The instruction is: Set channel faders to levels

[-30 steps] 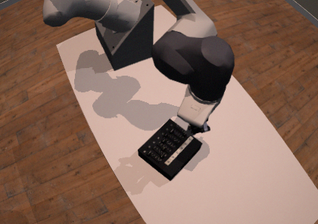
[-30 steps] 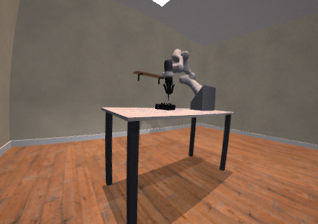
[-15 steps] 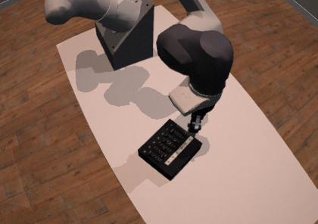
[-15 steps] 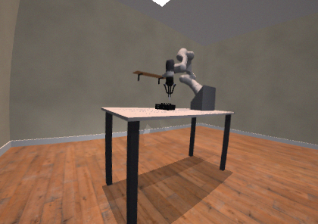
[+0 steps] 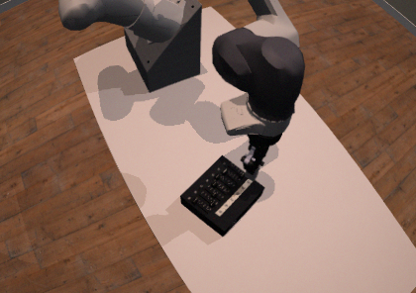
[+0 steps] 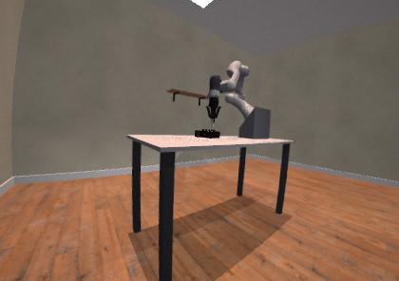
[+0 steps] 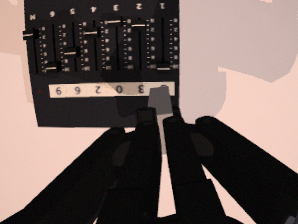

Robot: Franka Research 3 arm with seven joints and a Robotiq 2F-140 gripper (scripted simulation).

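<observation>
Now: hand 15 cm to the left of the master fader, 6 cm above it and 1 cm past it.
</observation>
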